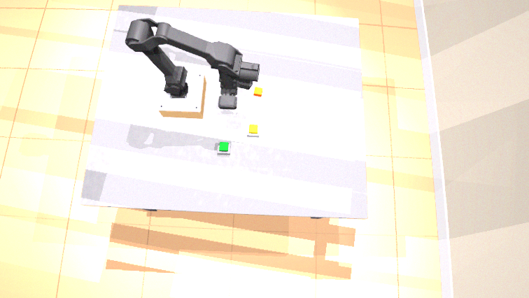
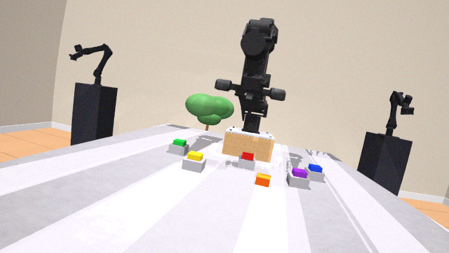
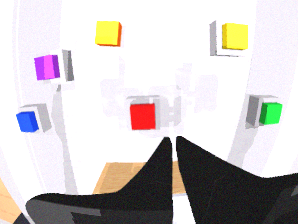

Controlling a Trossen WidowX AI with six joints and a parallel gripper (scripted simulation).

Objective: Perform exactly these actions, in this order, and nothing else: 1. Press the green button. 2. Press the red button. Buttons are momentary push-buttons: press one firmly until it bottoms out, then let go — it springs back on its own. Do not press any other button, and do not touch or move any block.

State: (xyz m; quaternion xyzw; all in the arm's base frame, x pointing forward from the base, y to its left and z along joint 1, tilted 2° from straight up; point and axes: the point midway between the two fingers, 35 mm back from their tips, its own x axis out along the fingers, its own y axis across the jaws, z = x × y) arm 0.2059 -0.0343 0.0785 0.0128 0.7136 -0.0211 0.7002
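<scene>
Right now my gripper tip is 10 mm past the red button, 30 mm to the right of it and 100 mm above it. Also, from my gripper tip: yellow button (80 mm ahead, 110 mm to the right, 100 mm below); then orange block (100 mm ahead, 60 mm to the left, 120 mm below); then purple button (70 mm ahead, 160 mm to the left, 100 mm below).
</scene>
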